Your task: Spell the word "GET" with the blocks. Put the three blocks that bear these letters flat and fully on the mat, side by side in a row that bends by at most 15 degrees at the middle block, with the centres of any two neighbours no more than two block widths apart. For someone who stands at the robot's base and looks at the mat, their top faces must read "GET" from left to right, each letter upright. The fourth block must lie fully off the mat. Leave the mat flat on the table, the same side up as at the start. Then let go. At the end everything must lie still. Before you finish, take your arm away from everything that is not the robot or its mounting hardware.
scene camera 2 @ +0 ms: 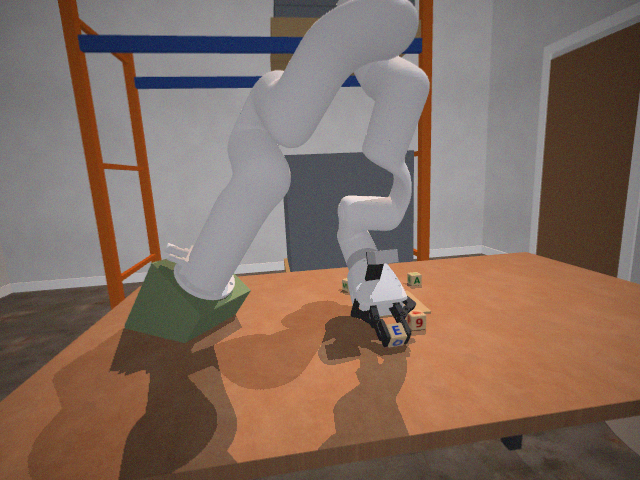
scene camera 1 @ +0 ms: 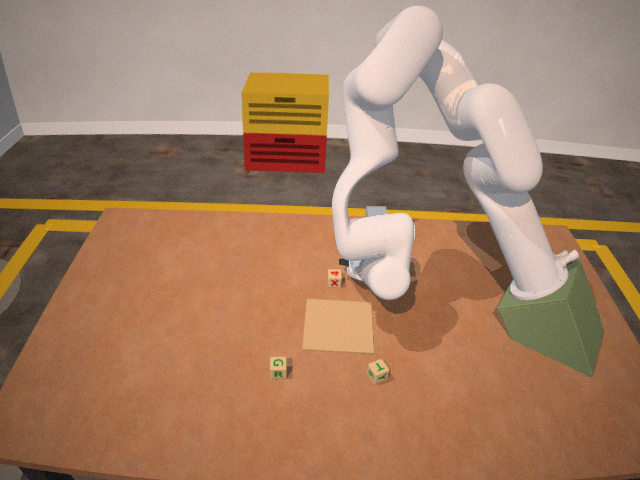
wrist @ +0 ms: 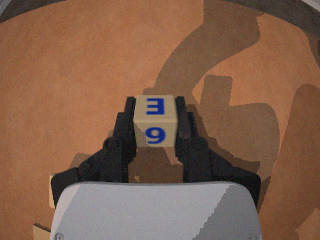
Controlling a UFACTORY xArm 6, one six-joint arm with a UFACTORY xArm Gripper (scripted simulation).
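Observation:
My gripper is there for me to see, and it shows in the wrist view too. I also see an e block, along with a tan mat.

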